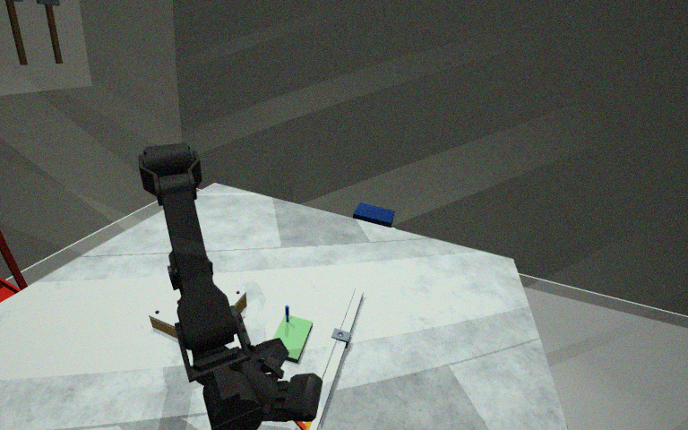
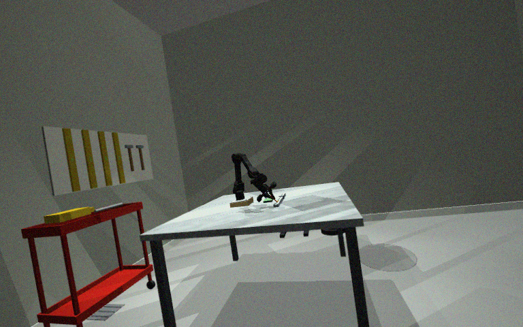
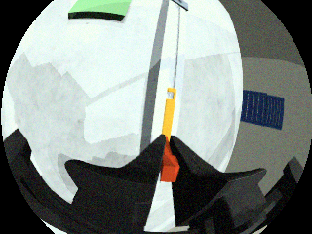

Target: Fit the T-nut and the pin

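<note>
The brass T-nut lies 20 mm to the left of my gripper tip. From my gripper tip the other things lie so: aluminum rail: 190 mm to the left, 30 mm below; then blue pin: 200 mm to the left, 130 mm behind, 20 mm below; then green tray: 190 mm to the left, 120 mm behind, 40 mm below.
</note>
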